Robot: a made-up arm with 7 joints. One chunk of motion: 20 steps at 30 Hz.
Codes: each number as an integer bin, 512 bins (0 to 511) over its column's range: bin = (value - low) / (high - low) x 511, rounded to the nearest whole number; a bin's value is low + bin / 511 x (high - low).
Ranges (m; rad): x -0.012..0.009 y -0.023..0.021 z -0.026..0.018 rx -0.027..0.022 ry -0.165..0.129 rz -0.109..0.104
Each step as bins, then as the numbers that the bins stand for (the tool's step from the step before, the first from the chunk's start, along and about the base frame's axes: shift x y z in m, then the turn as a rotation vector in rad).
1 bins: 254 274 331 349 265 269
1 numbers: -0.00156 0.00059 0.00250 0.00647 -0.01253 0.00313
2 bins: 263 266 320 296 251 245
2 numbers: -0.00119 -0.00010 0.00155 0.00138 -0.02059 -0.00688
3 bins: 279 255 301 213 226 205
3 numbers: -0.00053 -0.00104 -0.00008 -0.00658 -0.03497 -0.02355
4 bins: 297 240 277 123 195 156
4 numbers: 0.00021 -0.00233 -0.00215 -0.01521 -0.05281 -0.04397
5 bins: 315 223 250 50 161 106
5 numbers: 0.00095 -0.00380 -0.00447 -0.02221 -0.07237 -0.06482
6 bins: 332 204 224 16 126 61
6 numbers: 0.00164 -0.00543 -0.00671 -0.02547 -0.09251 -0.08357
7 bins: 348 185 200 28 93 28
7 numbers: 0.00230 -0.00707 -0.00878 -0.02432 -0.11149 -0.09733
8 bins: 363 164 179 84 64 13
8 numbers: 0.00292 -0.00888 -0.01059 -0.01895 -0.12818 -0.10358
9 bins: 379 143 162 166 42 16
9 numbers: 0.00358 -0.01069 -0.01205 -0.01108 -0.14084 -0.10233
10 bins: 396 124 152 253 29 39
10 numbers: 0.00427 -0.01232 -0.01291 -0.00274 -0.14832 -0.09274
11 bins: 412 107 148 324 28 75
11 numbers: 0.00493 -0.01379 -0.01326 0.00407 -0.14889 -0.07774
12 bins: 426 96 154 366 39 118
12 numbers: 0.00551 -0.01473 -0.01274 0.00810 -0.14256 -0.05981
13 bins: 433 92 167 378 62 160
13 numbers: 0.00579 -0.01508 -0.01162 0.00925 -0.12933 -0.04231
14 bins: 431 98 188 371 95 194
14 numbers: 0.00571 -0.01456 -0.00981 0.00858 -0.11034 -0.02814
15 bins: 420 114 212 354 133 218
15 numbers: 0.00526 -0.01318 -0.00775 0.00695 -0.08848 -0.01813
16 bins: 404 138 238 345 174 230
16 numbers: 0.00460 -0.01112 -0.00551 0.00608 -0.06489 -0.01313
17 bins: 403 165 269 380 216 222
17 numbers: 0.00456 -0.00879 -0.00284 0.00944 -0.04073 -0.01646
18 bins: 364 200 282 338 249 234
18 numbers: 0.00296 -0.00578 -0.00172 0.00541 -0.02174 -0.01146
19 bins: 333 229 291 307 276 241
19 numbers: 0.00168 -0.00328 -0.00094 0.00244 -0.00621 -0.00854
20 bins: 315 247 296 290 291 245
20 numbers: 0.00095 -0.00173 -0.00051 0.00081 0.00242 -0.00688
